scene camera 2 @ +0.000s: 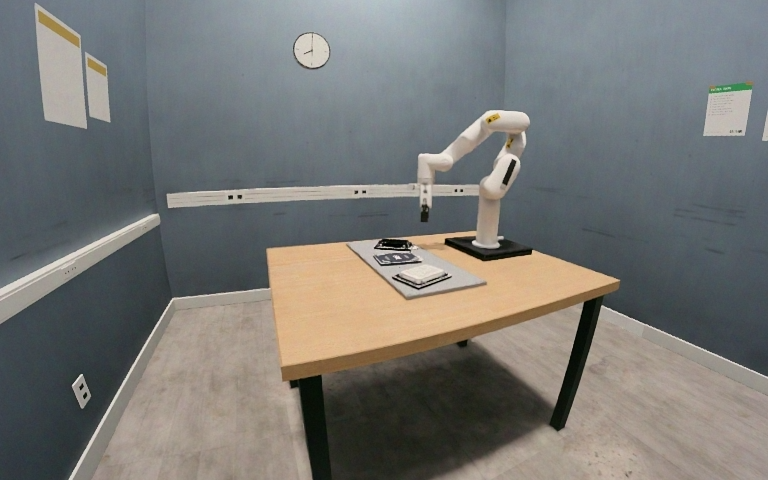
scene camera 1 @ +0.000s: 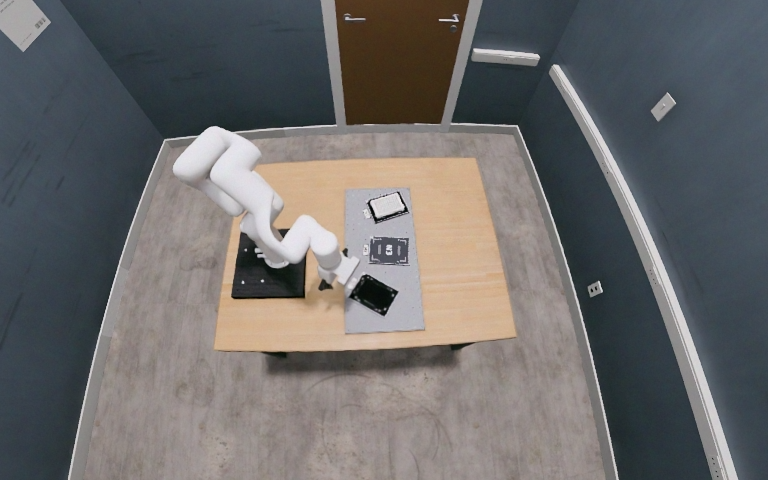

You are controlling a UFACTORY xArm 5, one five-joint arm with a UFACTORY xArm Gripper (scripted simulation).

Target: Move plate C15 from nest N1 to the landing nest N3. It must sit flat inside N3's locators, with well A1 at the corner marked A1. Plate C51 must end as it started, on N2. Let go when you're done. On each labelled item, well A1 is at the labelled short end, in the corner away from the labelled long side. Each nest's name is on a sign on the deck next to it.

Observation:
In view: a black plate (scene camera 1: 367, 287).

